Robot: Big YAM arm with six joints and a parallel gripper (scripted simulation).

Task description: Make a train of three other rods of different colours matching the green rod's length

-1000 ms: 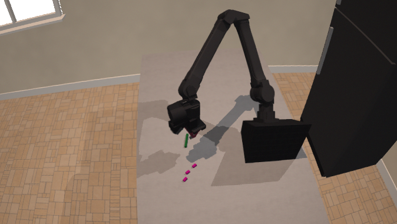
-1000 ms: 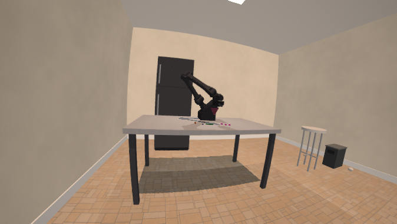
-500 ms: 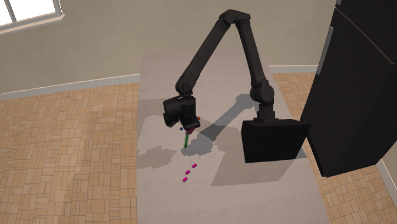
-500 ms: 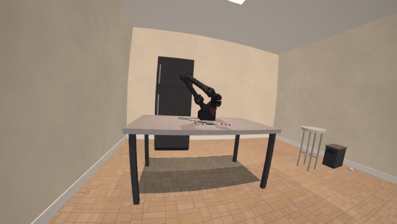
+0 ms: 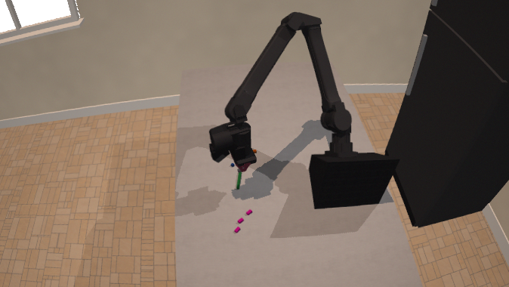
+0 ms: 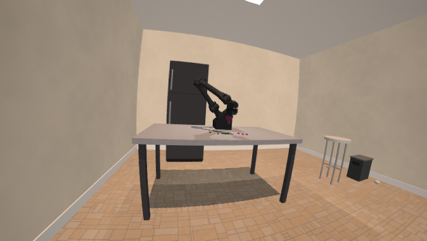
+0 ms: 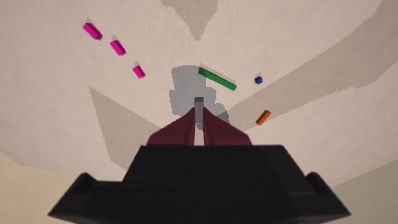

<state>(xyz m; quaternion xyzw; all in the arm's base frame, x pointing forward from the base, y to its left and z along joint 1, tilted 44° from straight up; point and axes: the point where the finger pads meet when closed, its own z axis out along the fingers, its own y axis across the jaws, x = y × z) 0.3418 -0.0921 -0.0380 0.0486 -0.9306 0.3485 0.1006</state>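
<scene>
Right now my hand is 2 cm short of the blue rod, 11 cm to the left of it and 11 cm above it. From my hand the other things lie so: green rod: 1 cm ahead, 3 cm to the right, 11 cm below; orange rod: 6 cm behind, 17 cm to the right, 11 cm below; grey rod: right at my hand.
</scene>
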